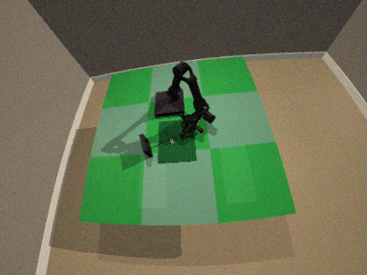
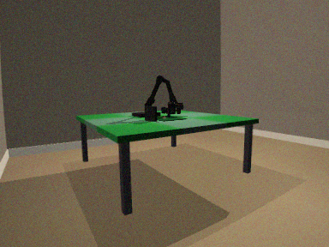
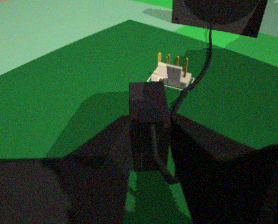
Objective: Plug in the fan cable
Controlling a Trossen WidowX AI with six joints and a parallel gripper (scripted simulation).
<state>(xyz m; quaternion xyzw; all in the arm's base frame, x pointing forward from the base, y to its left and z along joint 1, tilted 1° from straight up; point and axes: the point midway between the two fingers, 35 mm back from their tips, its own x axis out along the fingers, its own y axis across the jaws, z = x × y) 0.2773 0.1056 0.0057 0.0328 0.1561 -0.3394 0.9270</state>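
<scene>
Right now my gripper tip is 10 mm above the fan plug. The rest, counted from my gripper tip: black fan: 100 mm ahead, 210 mm to the right, 20 mm above; then dark green board: 30 mm ahead, 50 mm to the right, 50 mm below.
</scene>
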